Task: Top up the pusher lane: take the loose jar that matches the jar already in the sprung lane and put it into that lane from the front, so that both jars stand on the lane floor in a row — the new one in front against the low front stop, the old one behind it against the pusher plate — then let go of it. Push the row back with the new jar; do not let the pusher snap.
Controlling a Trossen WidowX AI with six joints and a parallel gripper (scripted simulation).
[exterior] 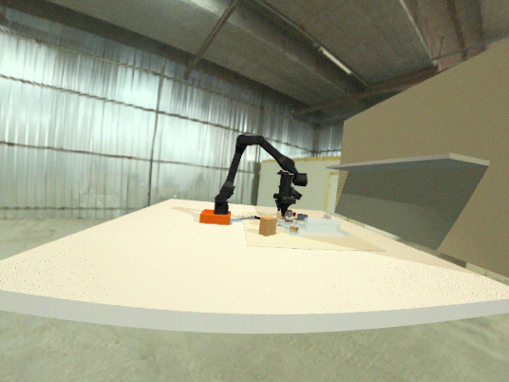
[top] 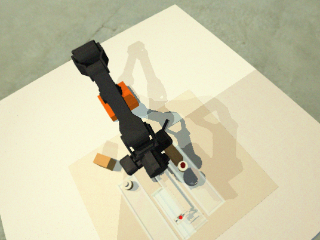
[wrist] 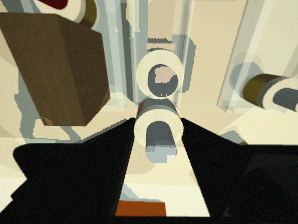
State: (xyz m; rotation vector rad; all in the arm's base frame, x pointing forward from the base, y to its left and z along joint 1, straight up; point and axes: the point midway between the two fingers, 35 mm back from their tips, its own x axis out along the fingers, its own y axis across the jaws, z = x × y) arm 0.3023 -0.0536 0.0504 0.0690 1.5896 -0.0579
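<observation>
The brown box lies 50 mm ahead of my gripper tip, 80 mm to the left of it and 20 mm below it. From my gripper tip the other things lie so: pale disc 150 mm ahead, 70 mm to the left, 30 mm below; then black rod 60 mm behind, 100 mm to the left, 50 mm below.
</observation>
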